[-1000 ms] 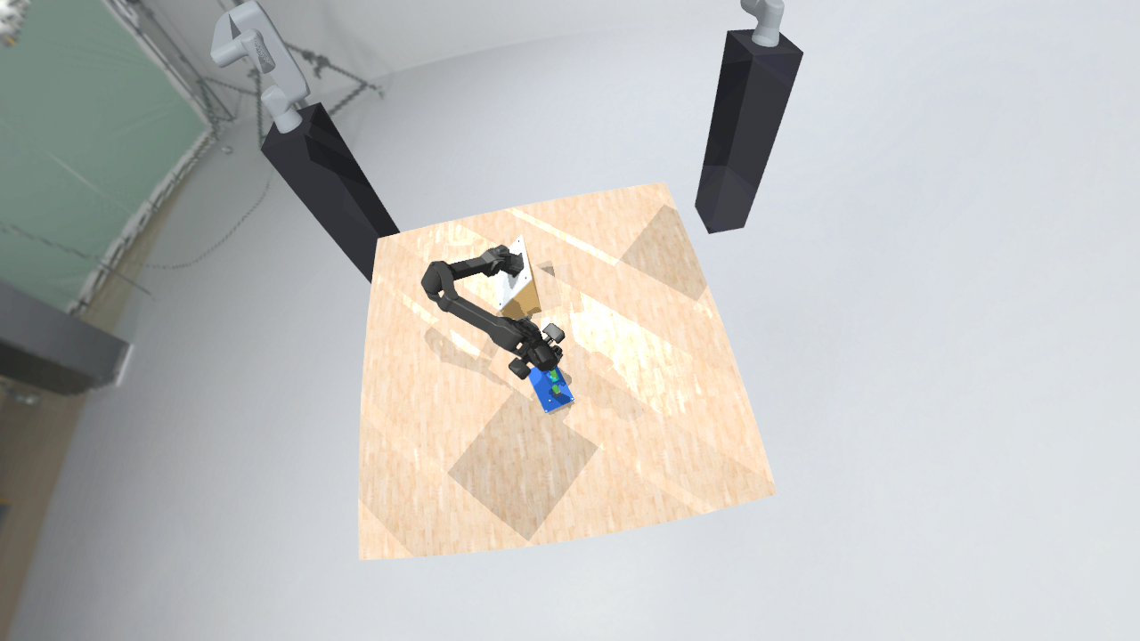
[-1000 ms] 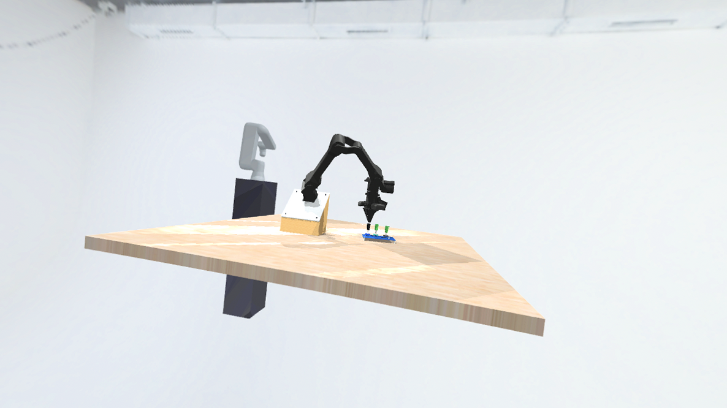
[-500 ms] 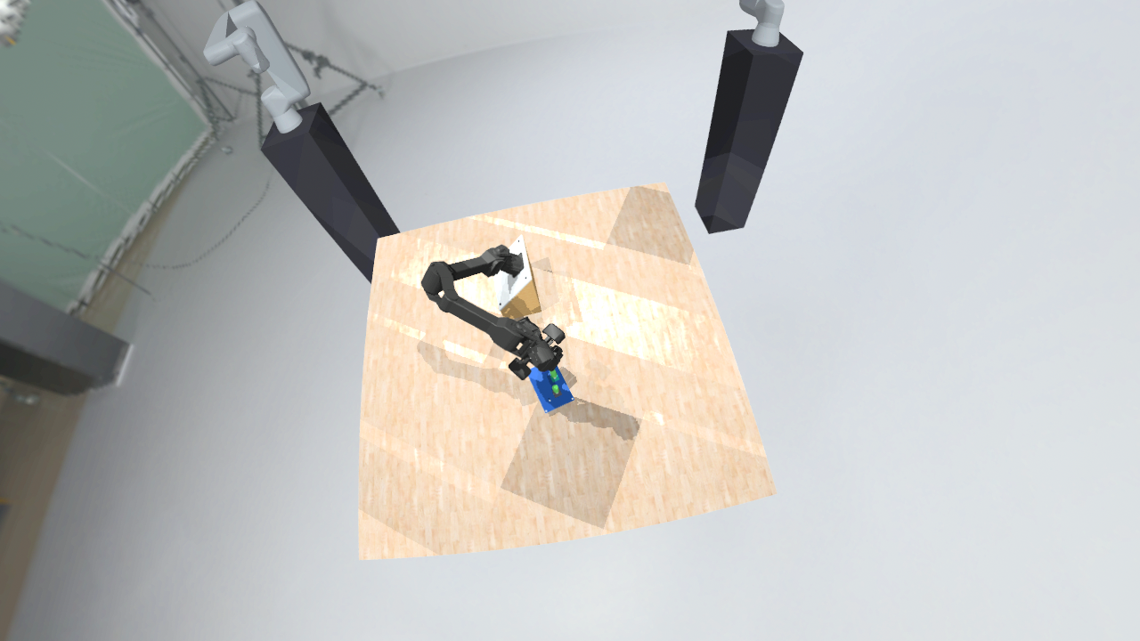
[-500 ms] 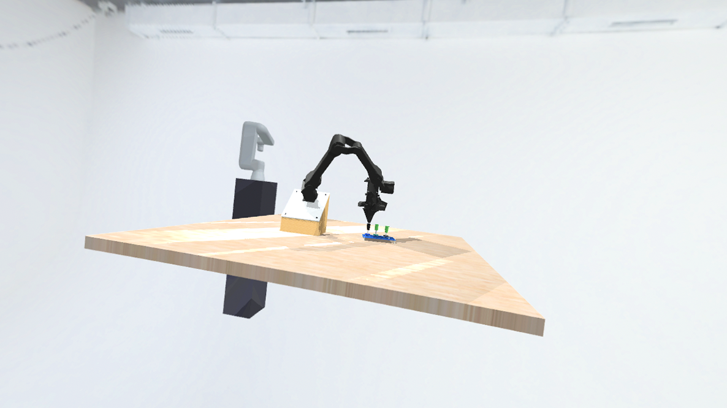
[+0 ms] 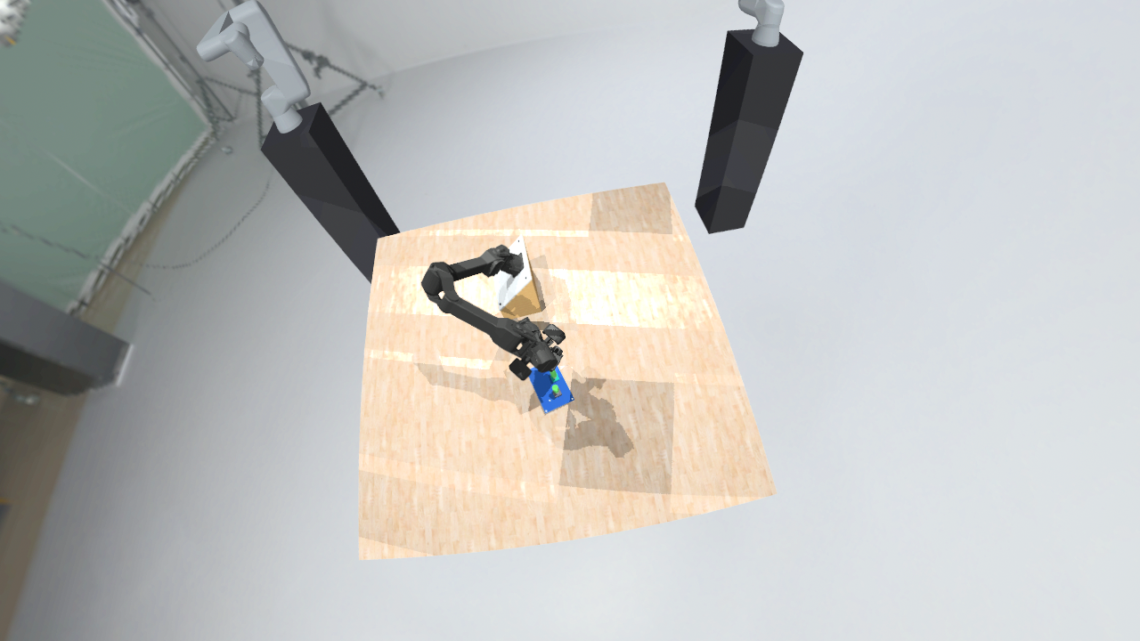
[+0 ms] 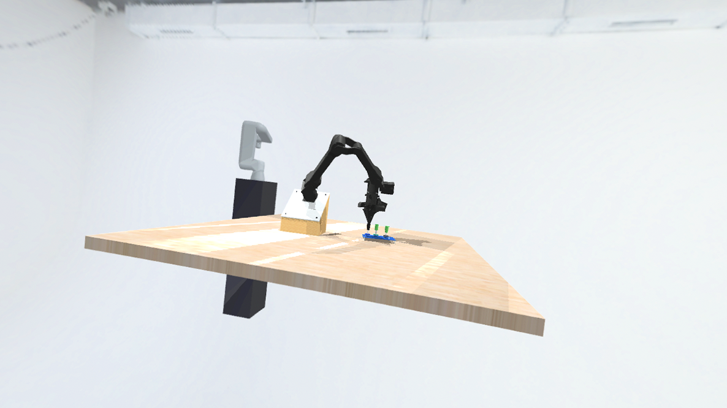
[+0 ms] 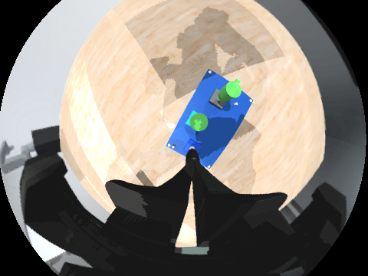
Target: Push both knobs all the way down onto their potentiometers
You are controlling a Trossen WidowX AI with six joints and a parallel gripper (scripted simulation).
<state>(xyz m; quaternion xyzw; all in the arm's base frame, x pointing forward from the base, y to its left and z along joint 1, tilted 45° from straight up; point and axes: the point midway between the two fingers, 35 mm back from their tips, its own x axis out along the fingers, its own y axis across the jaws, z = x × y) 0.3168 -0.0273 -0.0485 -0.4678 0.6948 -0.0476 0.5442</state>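
Now: the black knob 2 cm below my gripper tip. Round my gripper tip: green knob (9 cm ahead, 3 cm to the left, 2 cm below).
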